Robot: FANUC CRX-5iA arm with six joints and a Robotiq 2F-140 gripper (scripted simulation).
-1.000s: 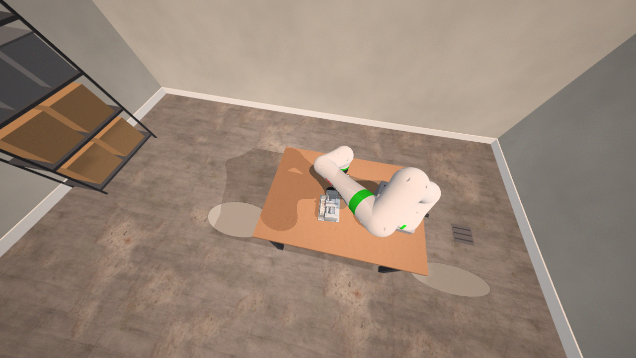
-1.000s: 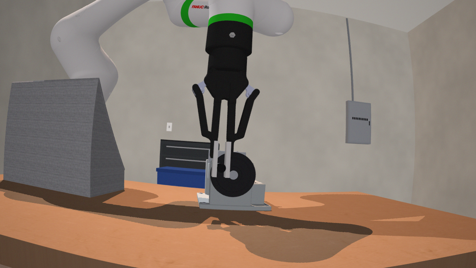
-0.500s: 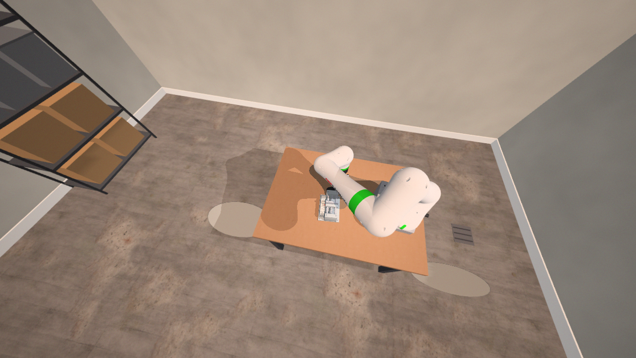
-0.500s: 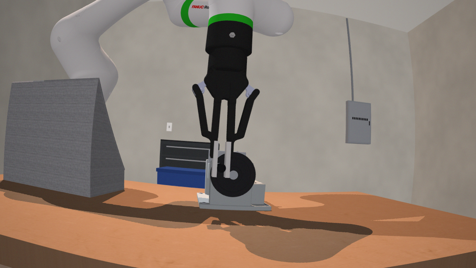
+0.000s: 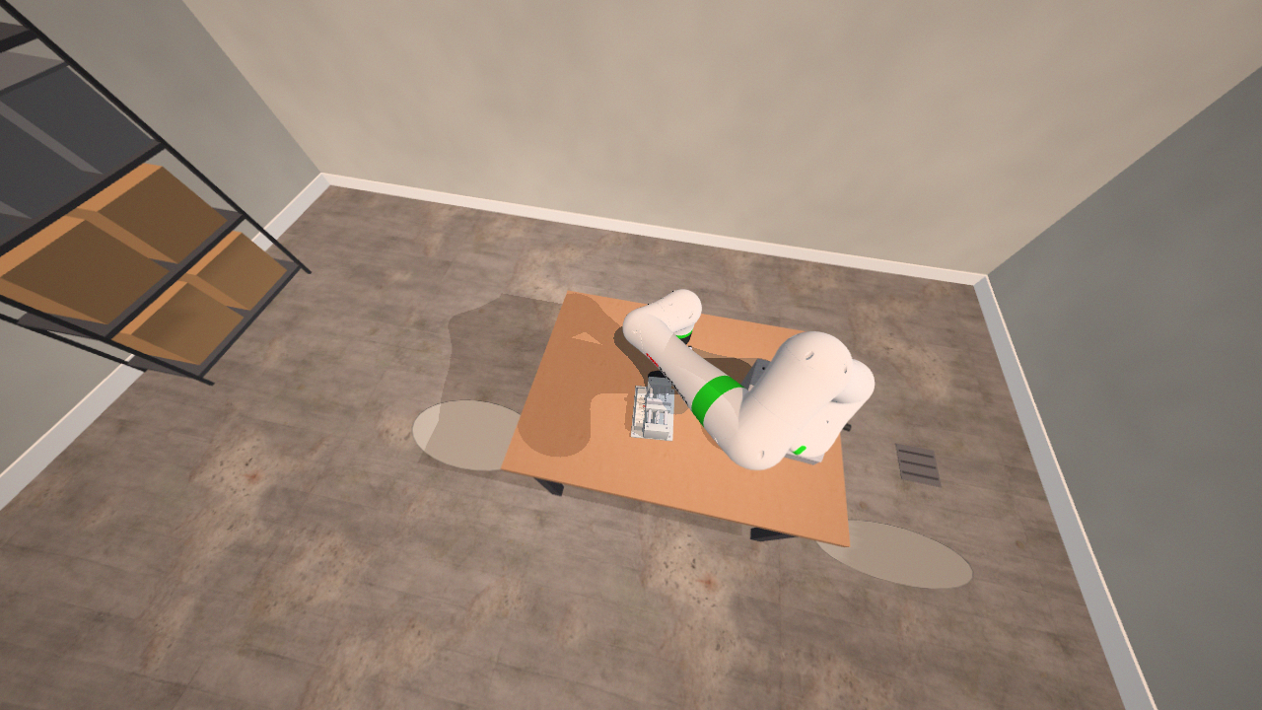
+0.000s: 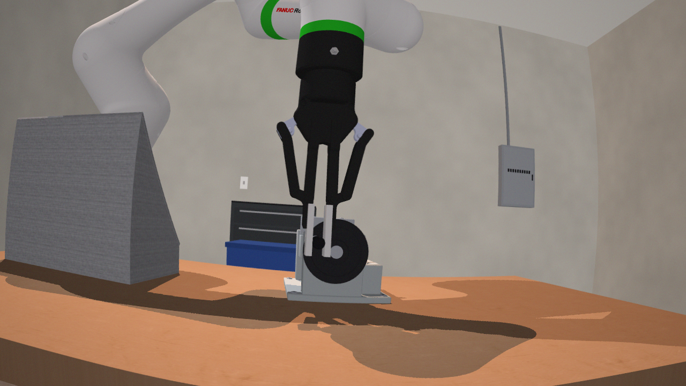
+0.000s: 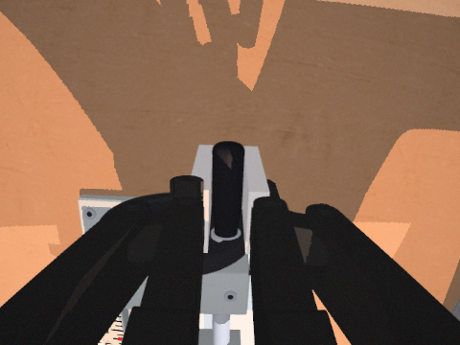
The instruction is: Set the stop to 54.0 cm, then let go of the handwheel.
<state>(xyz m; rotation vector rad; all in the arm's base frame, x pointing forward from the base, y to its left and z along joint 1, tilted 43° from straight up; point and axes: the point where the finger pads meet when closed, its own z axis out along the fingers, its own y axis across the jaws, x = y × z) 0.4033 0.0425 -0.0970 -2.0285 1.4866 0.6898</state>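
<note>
Now: hand 2 cm to the right of the black handwheel and 2 cm above it. Round my hand: sliding stop block 15 cm to the left, 1 cm below; black crank knob 2 cm below.
</note>
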